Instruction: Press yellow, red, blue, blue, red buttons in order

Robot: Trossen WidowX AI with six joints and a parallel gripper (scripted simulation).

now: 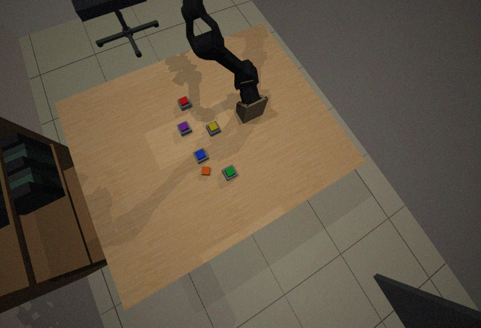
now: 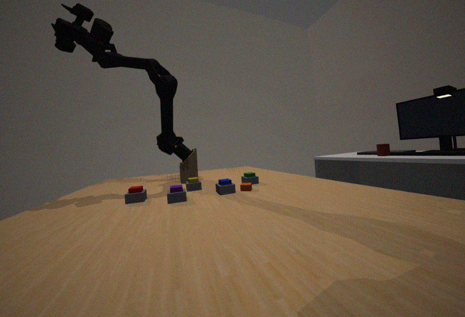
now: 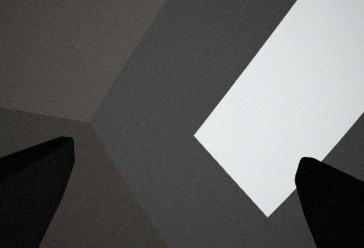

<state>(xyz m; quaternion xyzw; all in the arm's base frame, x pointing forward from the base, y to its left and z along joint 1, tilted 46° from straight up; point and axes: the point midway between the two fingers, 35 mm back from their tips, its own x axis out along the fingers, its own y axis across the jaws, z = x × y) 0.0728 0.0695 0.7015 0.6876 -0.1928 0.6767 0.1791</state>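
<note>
My gripper tip is 120 mm short of the yellow button, 470 mm to the right of it and 640 mm above it. Also, from my gripper tip: purple button 220 mm ahead, 420 mm to the left, 640 mm below; then red button 170 mm ahead, 300 mm to the left, 640 mm below; then blue button 220 mm ahead, 560 mm to the left, 640 mm below.
</note>
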